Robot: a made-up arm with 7 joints.
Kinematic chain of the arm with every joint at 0, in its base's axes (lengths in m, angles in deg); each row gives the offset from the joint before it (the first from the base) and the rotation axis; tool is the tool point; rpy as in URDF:
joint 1: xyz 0 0 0.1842 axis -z
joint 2: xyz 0 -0.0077 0.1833 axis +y
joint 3: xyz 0 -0.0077 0.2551 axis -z
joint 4: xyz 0 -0.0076 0.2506 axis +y
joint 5: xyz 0 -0.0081 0.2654 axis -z
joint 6: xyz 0 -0.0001 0.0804 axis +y
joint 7: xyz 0 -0.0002 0.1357 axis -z
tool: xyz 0 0 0 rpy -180 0 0
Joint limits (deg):
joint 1: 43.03..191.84
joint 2: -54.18..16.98
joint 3: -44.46..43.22
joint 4: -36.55..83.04
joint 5: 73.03..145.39
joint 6: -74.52..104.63
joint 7: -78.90..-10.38
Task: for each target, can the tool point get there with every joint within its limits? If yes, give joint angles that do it. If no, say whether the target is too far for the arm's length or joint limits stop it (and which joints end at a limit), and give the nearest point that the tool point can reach.
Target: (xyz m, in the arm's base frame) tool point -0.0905 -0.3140 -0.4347
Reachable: no: joint limits stop it (at a limit: joint 2, joint 4, joint 5, joint 6) | nearest point -0.1411 -0.4894 0.6776 | short by 1.127 m
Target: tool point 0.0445 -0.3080 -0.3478
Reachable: no: joint limits stop it (at a limit: joint 2, joint 4, joint 5, joint 6) | nearest point 0.0728 -0.5041 0.6776 | short by 1.044 m
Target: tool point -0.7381 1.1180 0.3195
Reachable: no: too far | nearest point -0.4824 0.7307 0.5981 | short by 0.541 m
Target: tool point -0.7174 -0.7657 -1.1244
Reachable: no: too far | nearest point -0.3688 -0.3937 0.6826 | short by 1.878 m
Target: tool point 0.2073 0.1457 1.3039
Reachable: yes | joints 165.88 -10.62 4.76 -2.28 118.45 32.71 -48.67
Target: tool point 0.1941 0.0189 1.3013
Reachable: yes | joints 167.17 1.49 26.90 -25.95 96.71 20.42 -27.02
